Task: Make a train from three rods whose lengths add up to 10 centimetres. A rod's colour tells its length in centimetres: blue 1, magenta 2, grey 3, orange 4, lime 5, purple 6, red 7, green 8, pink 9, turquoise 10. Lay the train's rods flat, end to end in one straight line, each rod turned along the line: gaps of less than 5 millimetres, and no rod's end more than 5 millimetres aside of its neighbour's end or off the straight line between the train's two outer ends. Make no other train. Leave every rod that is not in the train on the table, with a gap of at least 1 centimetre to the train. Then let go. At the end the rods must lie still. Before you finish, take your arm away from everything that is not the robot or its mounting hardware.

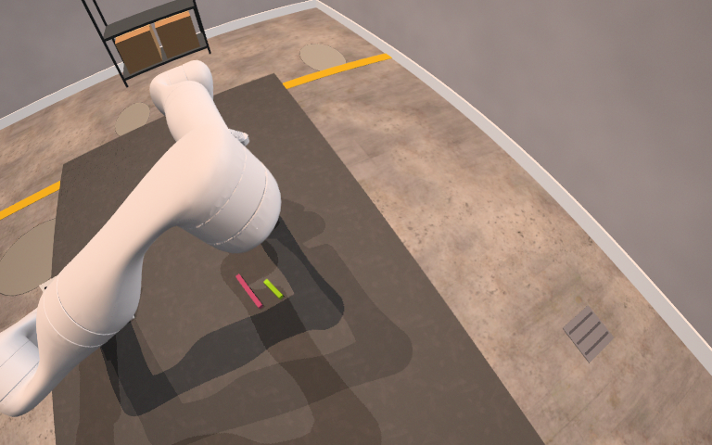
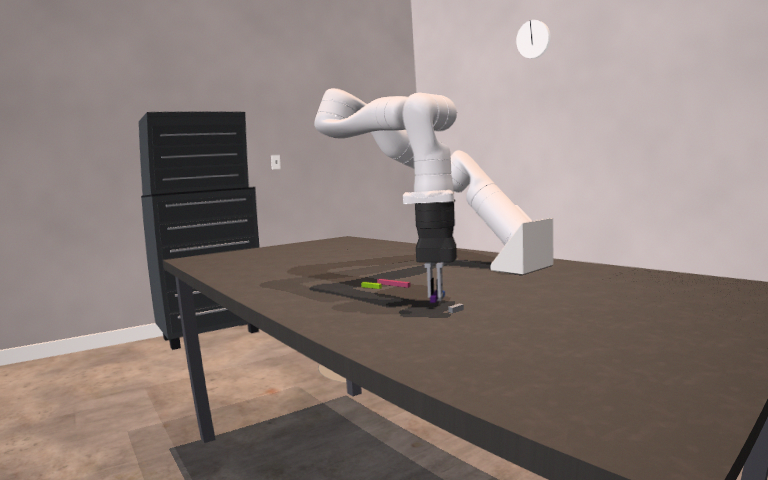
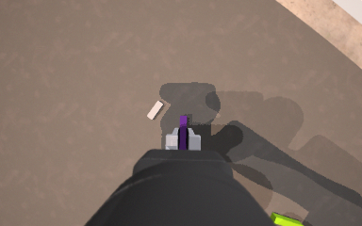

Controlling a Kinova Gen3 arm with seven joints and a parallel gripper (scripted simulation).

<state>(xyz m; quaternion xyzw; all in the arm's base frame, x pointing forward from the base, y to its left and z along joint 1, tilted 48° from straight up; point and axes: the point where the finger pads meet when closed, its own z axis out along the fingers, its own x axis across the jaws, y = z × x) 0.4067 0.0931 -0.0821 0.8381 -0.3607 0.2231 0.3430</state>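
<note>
Now: hand 20 mm above the purple rod. Round my hand: lime rod (230 mm to the right, 30 mm below); pink rod (50 mm behind, 210 mm to the right, 30 mm below); blue rod (60 mm behind, 50 mm to the right, 30 mm below).
</note>
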